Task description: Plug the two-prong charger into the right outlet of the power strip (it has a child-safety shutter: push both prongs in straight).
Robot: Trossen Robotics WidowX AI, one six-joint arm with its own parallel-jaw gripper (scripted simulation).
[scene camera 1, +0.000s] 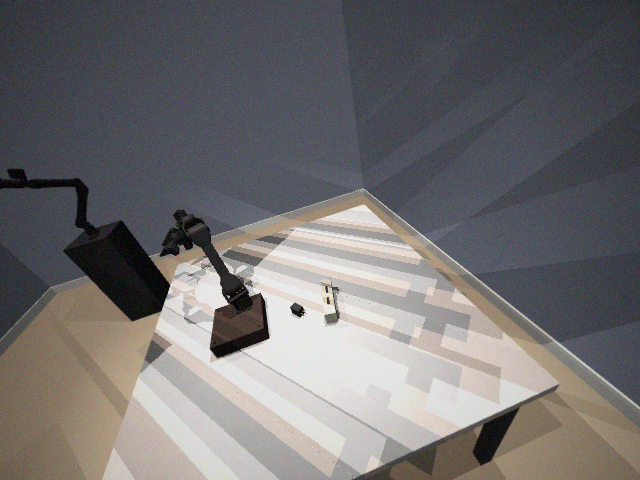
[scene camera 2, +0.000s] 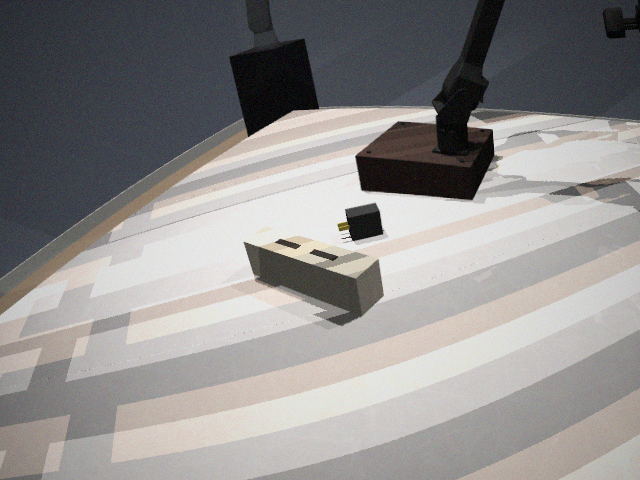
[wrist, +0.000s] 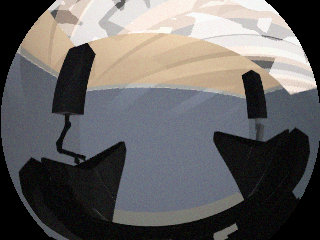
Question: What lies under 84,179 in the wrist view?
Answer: My gripper.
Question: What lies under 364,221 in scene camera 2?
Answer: A two-prong charger.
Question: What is my gripper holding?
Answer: Nothing.
